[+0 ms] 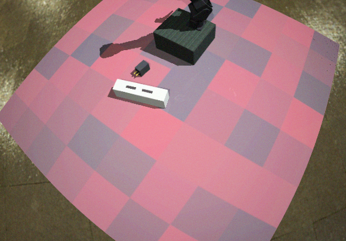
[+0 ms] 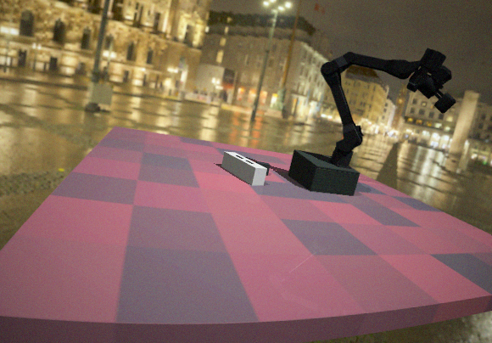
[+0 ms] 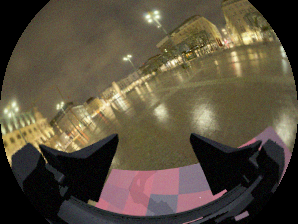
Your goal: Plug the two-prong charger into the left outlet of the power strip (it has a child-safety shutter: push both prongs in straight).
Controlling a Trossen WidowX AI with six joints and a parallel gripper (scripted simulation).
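Now: the charger 56 cm ahead of my gripper tip, 40 cm below it and 24 cm to the right of it.
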